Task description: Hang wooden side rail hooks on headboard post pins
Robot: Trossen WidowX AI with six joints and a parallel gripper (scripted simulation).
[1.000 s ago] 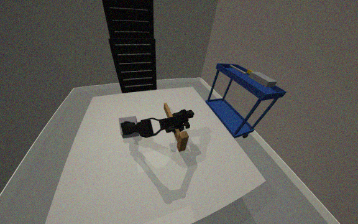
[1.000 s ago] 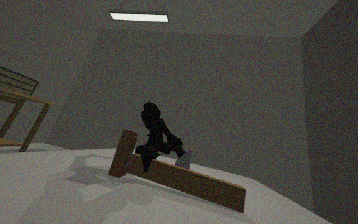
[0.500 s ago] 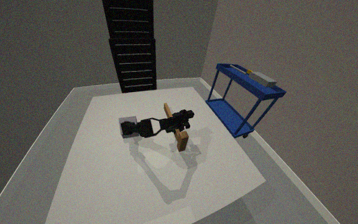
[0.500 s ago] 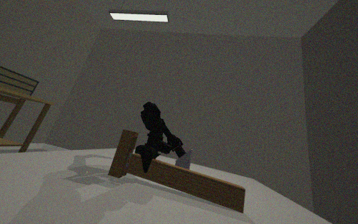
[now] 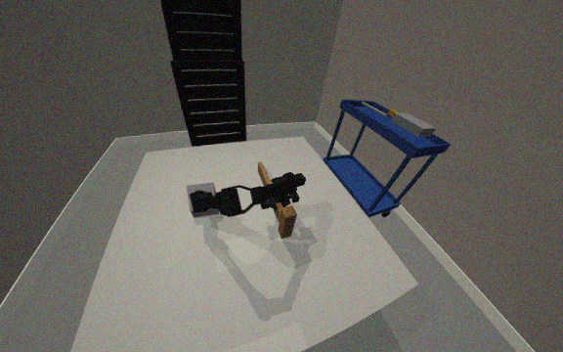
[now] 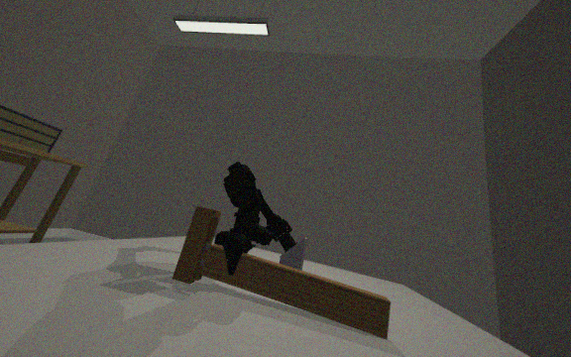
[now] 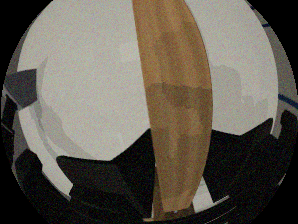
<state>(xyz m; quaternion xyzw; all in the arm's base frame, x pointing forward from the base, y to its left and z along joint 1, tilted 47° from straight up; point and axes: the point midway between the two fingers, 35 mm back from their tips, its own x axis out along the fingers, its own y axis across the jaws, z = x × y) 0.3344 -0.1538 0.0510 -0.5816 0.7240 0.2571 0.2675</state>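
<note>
Now: gripper tip 110 mm to the left of the headboard post, 40 mm below it and 10 mm past it.
</note>
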